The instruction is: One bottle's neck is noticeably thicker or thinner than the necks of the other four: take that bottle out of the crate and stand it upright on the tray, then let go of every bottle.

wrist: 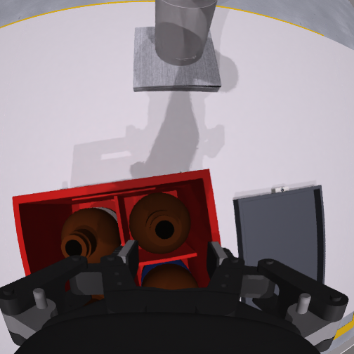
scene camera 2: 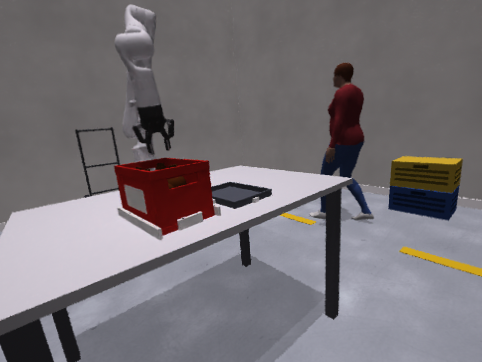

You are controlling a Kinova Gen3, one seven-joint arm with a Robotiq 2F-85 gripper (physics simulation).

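Places are measured from the arm's base along level axes (x ahead, y left, z up), in centimetres.
Where they show: gripper, fingertip midpoint: [scene camera 2: 160, 152].
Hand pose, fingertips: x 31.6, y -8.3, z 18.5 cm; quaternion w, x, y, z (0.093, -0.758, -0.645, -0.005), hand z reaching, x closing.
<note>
After its pixels a point has its place.
The red crate [scene camera 2: 194, 197] {x 52.9, y -10.2, z 5.8 cm} [wrist: 110, 185] stands on the table with brown bottles in its divided cells. In the wrist view one bottle [wrist: 97, 225] has its mouth towards the lower left. Another bottle [wrist: 160, 210] stands to its right, and a third bottle [wrist: 170, 280] is partly hidden below it. My gripper [scene camera 2: 160, 149] {x 31.6, y -8.3, z 18.5 cm} [wrist: 172, 253] is open and empty, above the crate, clear of the bottles. The dark grey tray [scene camera 2: 240, 193] {x 43.6, y 17.3, z -1.4 cm} [wrist: 277, 235] lies to the right of the crate, with no bottle on its visible part. The gripper hides the crate's near part; neck widths are hard to compare.
White guide strips [scene camera 2: 140, 223] {x 43.5, y -23.3, z -0.1 cm} [scene camera 2: 190, 220] {x 54.1, y -13.2, z -0.1 cm} edge the crate's base on the table [scene camera 2: 280, 177] {x 39.3, y 50.6, z -1.9 cm}. A metal base plate [wrist: 150, 75] lies beyond the crate. A person in red [scene camera 2: 347, 115] stands beyond the table, near stacked yellow [scene camera 2: 425, 175] and blue crates [scene camera 2: 422, 202].
</note>
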